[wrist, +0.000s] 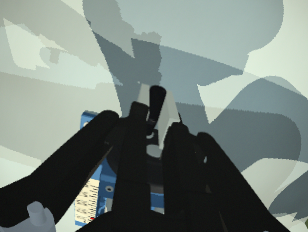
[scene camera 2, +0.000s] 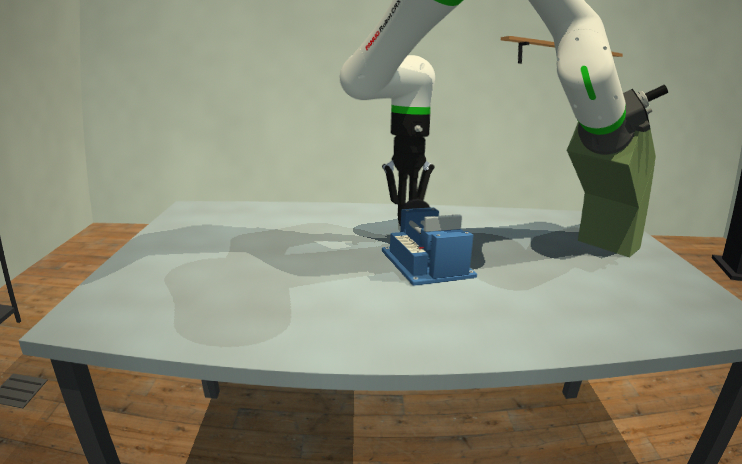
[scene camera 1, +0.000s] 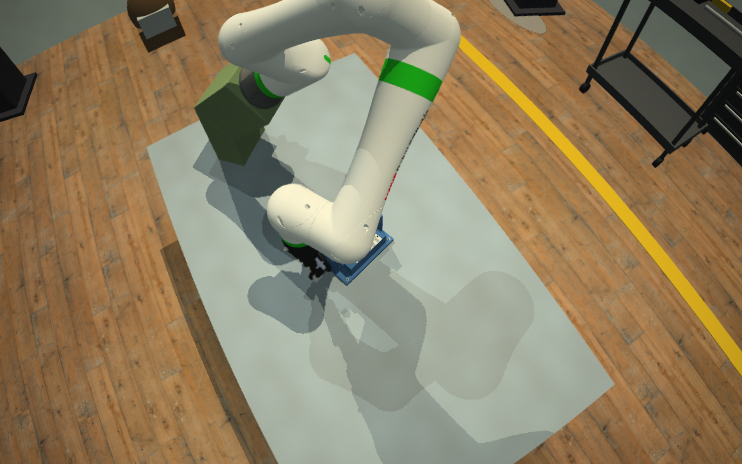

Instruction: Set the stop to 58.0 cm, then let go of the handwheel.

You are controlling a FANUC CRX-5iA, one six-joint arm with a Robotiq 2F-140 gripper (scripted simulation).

Path:
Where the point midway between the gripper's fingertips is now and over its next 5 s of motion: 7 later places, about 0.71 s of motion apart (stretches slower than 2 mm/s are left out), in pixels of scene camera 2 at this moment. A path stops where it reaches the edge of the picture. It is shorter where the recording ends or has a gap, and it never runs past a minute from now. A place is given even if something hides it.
My gripper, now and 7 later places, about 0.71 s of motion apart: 405,230; 406,205; 407,187; 396,189; 402,185; 407,192; 406,206; 405,227

